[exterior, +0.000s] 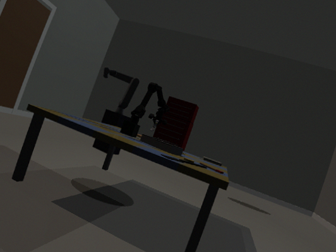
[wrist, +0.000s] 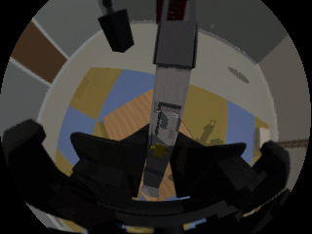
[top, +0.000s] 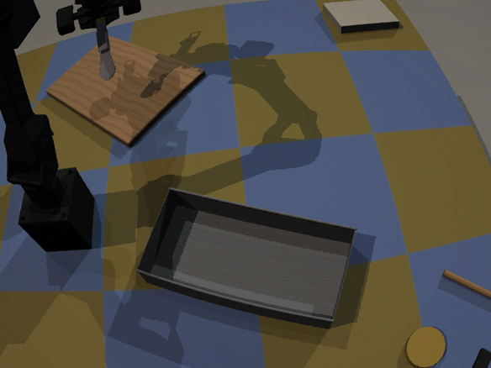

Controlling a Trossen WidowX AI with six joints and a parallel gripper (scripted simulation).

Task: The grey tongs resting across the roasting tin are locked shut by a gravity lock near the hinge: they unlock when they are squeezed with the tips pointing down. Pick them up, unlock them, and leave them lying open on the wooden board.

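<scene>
My gripper tip is 15 cm above the wooden board, 5 cm to the left of it and 2 cm short of it. The rest, counted from my gripper tip: black bar (79 cm to the right, 69 cm ahead, 15 cm below); white flat block (61 cm ahead, 23 cm to the left, 14 cm below); roasting tin (47 cm to the right, 37 cm ahead, 13 cm below).
</scene>
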